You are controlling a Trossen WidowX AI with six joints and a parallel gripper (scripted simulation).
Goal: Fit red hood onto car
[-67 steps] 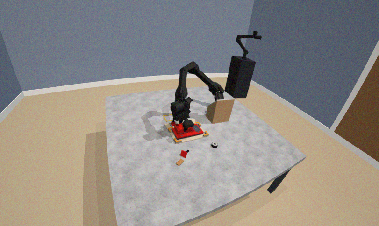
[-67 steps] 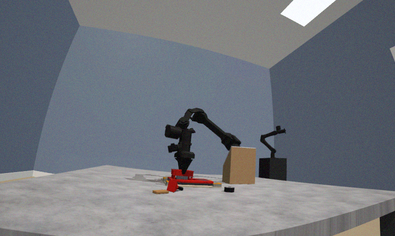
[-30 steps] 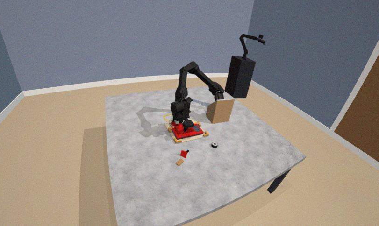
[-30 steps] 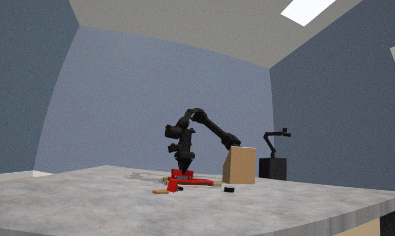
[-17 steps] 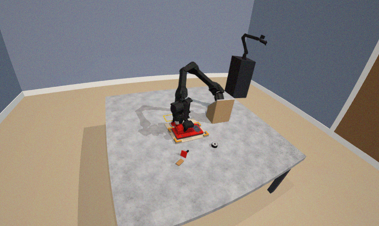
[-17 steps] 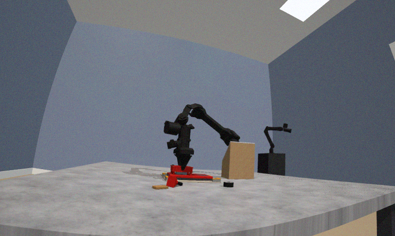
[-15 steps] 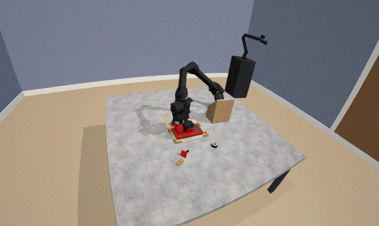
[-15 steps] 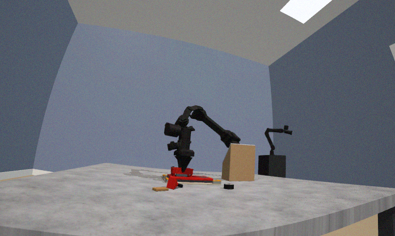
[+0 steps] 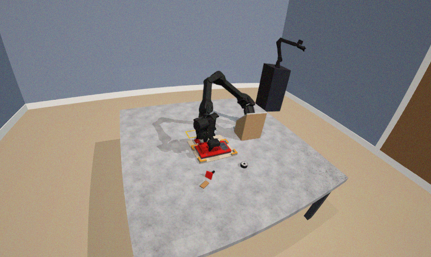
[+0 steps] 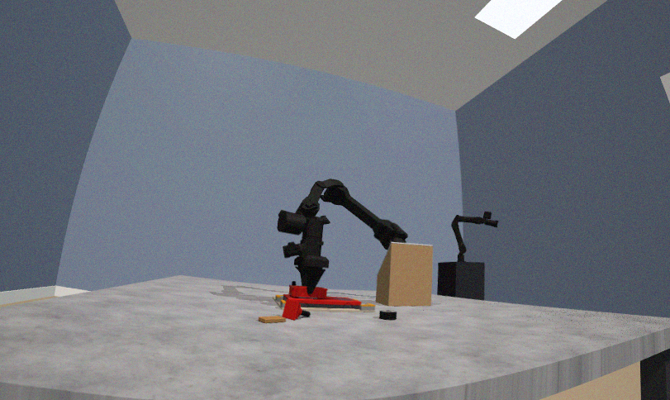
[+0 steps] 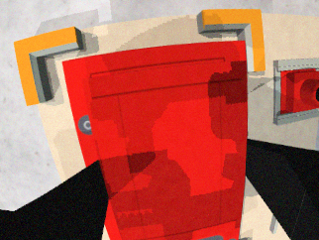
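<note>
The red hood is 10 mm above my gripper tip. Round my gripper tip: black wheel 180 mm behind, 160 mm to the left, 30 mm below; then grey engine block 10 mm to the left, 10 mm below; then tan block 80 mm ahead, 250 mm to the left, 40 mm below.
</note>
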